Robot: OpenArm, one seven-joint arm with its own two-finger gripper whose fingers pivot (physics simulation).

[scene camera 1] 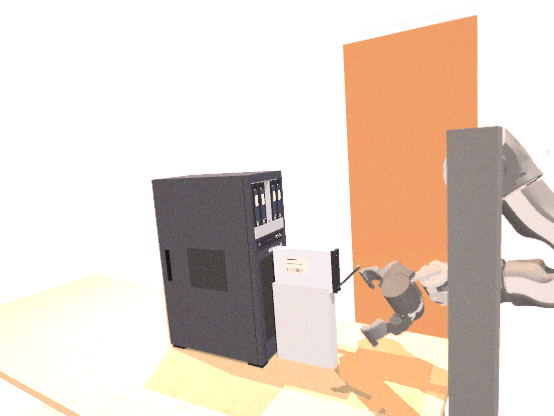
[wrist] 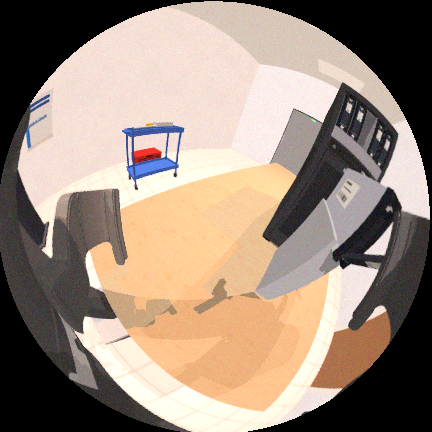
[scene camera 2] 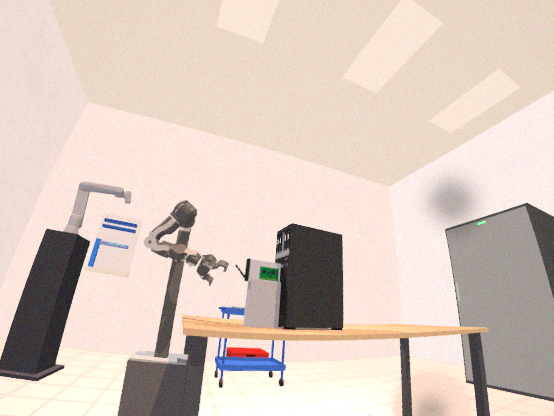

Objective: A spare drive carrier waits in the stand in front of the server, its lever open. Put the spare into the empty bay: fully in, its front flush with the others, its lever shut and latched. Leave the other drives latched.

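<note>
The spare carrier stands upright in the light grey stand. Its black front faces the arm, and its lever sticks out, open. My gripper is open and empty, in front of the carrier. In scene camera 1 the lever tip appears close to the upper finger; contact is unclear. In the wrist view the right finger hides the lever's end. The server has dark drives on both sides of a pale gap.
The server and stand are on the wooden table; the stand is directly before the server's front. A blue cart with a red box is beyond the table. A grey cabinet stands farther off.
</note>
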